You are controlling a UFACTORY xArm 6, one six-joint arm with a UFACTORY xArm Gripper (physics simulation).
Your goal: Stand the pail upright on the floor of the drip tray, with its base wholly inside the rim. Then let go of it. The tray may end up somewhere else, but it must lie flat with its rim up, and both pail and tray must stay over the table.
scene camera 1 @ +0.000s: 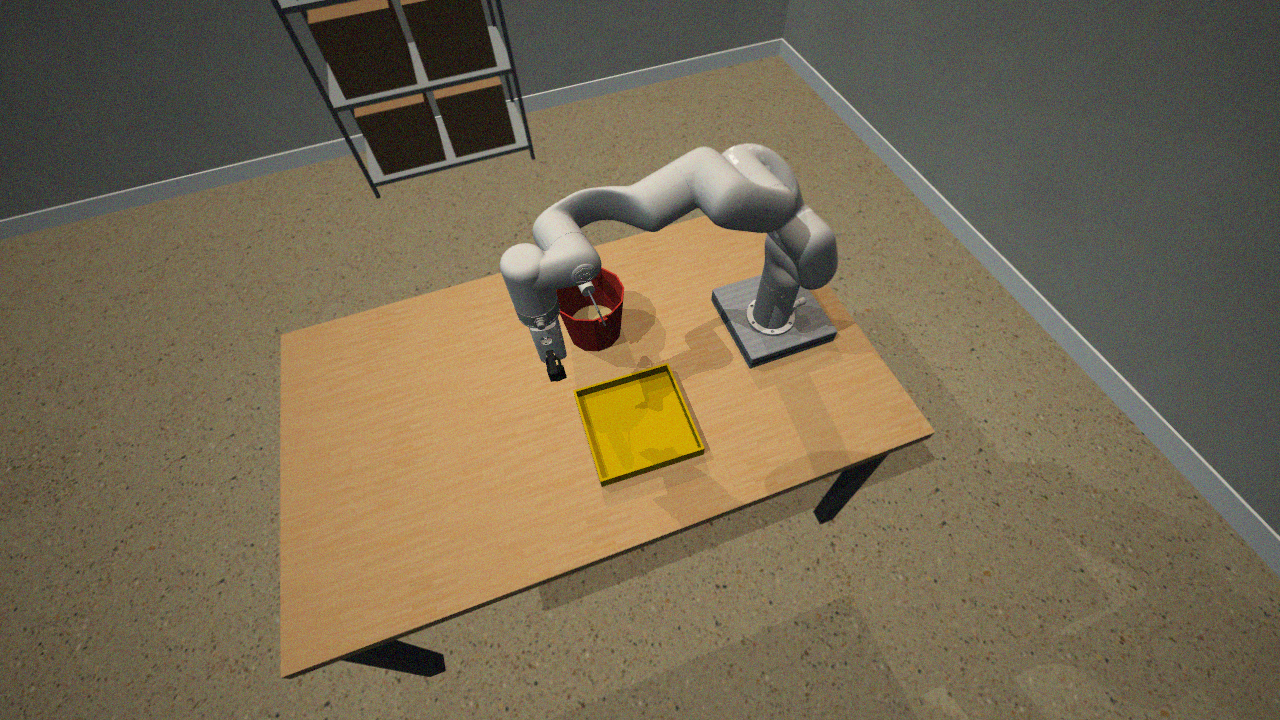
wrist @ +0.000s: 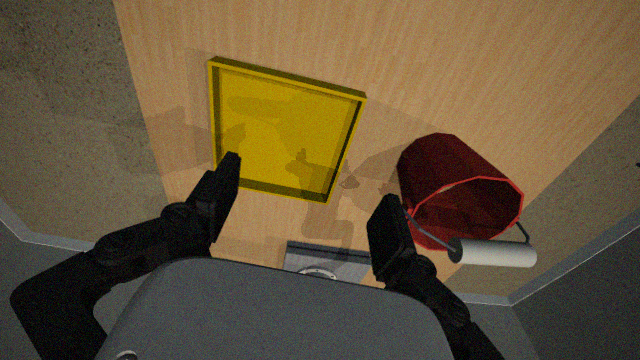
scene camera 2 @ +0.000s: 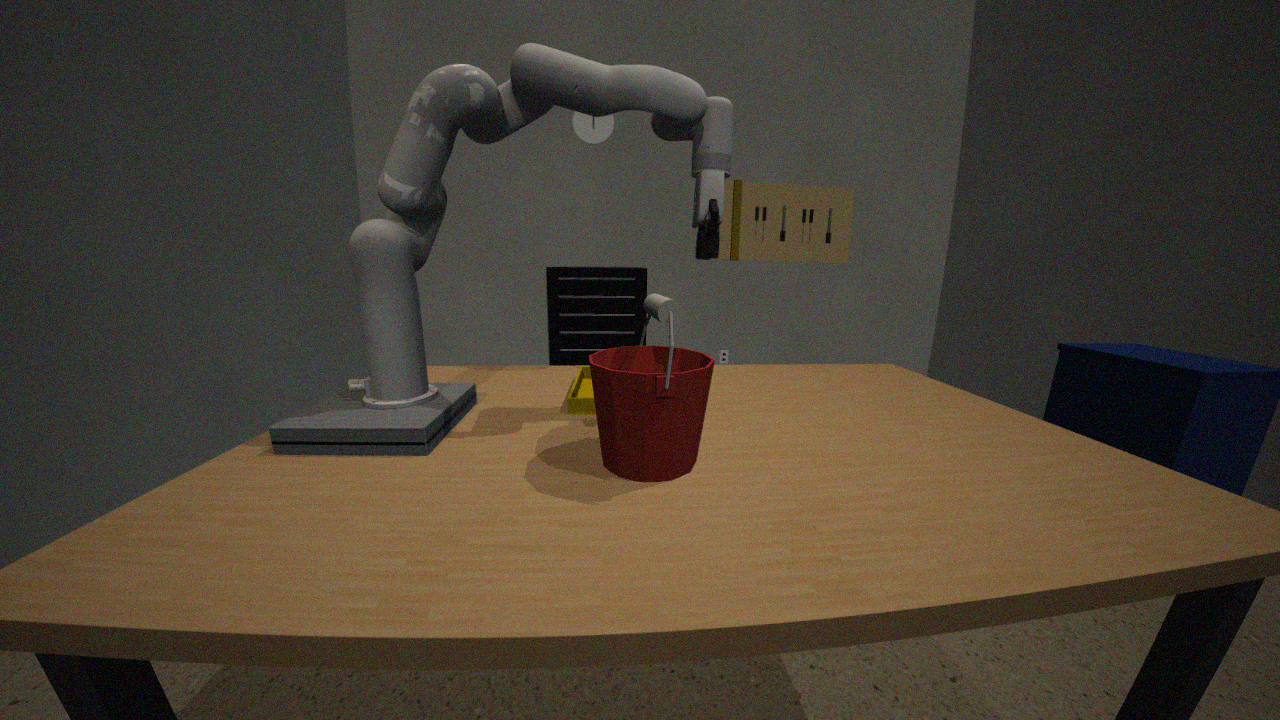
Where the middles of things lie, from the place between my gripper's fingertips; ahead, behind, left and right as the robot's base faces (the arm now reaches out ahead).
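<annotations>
My gripper is 14 cm past the yellow drip tray [scene camera 1: 637, 423], and it's 7 cm to the right of the tray and 28 cm above it.
</annotations>
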